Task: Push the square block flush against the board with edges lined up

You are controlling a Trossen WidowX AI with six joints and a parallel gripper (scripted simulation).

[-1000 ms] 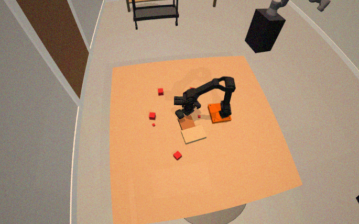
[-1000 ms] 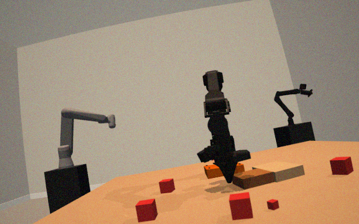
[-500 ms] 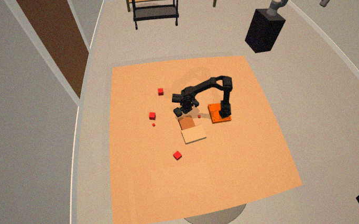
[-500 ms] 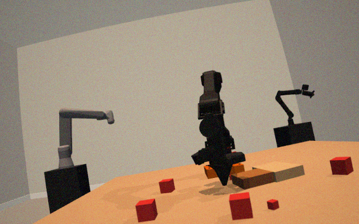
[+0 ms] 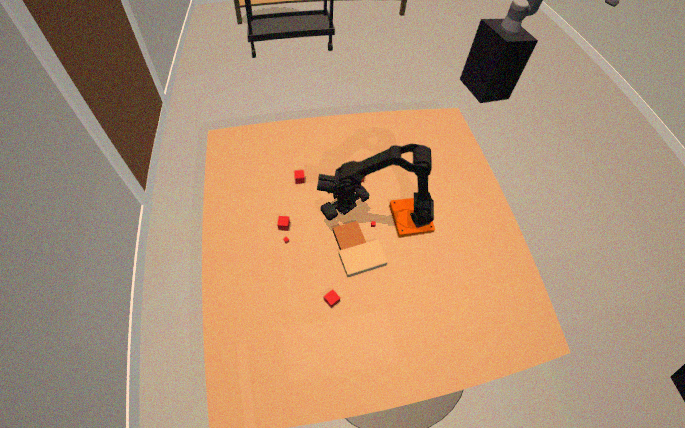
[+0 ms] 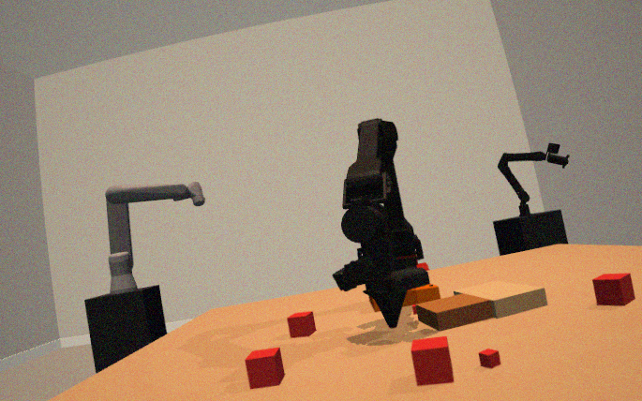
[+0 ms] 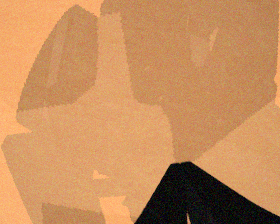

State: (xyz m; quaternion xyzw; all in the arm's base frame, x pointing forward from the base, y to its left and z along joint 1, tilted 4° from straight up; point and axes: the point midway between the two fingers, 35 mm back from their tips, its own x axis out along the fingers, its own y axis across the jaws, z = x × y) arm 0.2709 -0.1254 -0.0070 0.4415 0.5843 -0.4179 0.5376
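Right now the brown square block is 2 cm ahead of my gripper tip, 11 cm to the left of it and 1 cm above it. From my gripper tip the other things lie so: pale tan board 20 cm to the left, 1 cm above.
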